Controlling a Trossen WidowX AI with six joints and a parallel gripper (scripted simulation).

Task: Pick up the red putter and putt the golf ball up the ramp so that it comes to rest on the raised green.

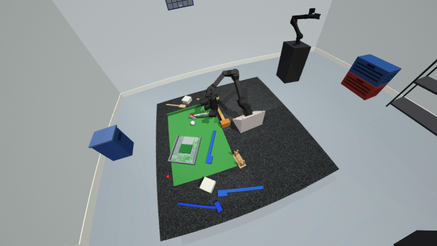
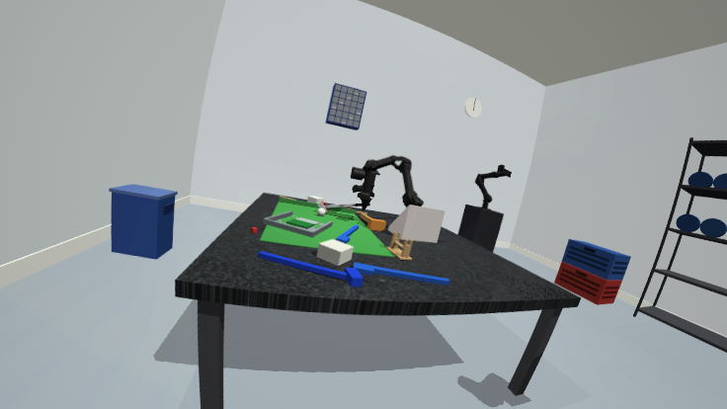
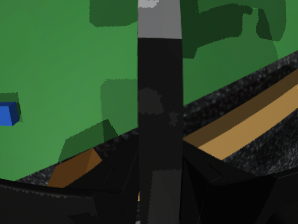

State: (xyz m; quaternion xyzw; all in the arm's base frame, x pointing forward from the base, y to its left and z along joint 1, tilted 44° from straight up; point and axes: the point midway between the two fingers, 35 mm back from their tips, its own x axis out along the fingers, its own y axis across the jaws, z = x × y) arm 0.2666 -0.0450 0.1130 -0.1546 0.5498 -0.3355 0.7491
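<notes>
The red putter lies 11 cm ahead of my gripper tip and 4 cm to the right of it. The rest, counted from my gripper tip: white golf ball: 22 cm ahead, 5 cm below, 1 cm to the right; wooden stand: 43 cm to the left, 9 cm behind, 4 cm below.
</notes>
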